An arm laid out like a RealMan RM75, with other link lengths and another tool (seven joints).
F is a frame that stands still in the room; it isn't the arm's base.
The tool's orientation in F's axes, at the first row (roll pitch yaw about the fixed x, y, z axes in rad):
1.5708, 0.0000, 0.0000
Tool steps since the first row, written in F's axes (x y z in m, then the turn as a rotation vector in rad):
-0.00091, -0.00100, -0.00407, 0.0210, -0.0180, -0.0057
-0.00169, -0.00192, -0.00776, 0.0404, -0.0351, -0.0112
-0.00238, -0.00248, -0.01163, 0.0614, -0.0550, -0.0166
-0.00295, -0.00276, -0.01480, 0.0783, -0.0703, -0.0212
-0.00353, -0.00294, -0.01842, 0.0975, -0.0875, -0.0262
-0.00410, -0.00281, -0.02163, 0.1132, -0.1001, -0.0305
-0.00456, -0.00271, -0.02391, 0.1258, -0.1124, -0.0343
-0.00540, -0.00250, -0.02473, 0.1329, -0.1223, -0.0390
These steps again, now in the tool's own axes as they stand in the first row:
-0.00091, -0.00407, 0.00100, 0.0210, -0.0057, 0.0180
-0.00169, -0.00776, 0.00192, 0.0404, -0.0112, 0.0351
-0.00238, -0.01163, 0.00248, 0.0614, -0.0166, 0.0550
-0.00295, -0.01480, 0.00276, 0.0783, -0.0212, 0.0703
-0.00353, -0.01842, 0.00294, 0.0975, -0.0262, 0.0875
-0.00410, -0.02163, 0.00281, 0.1132, -0.0305, 0.1001
-0.00456, -0.02391, 0.00271, 0.1258, -0.0343, 0.1124
-0.00540, -0.02473, 0.00250, 0.1329, -0.0390, 0.1223

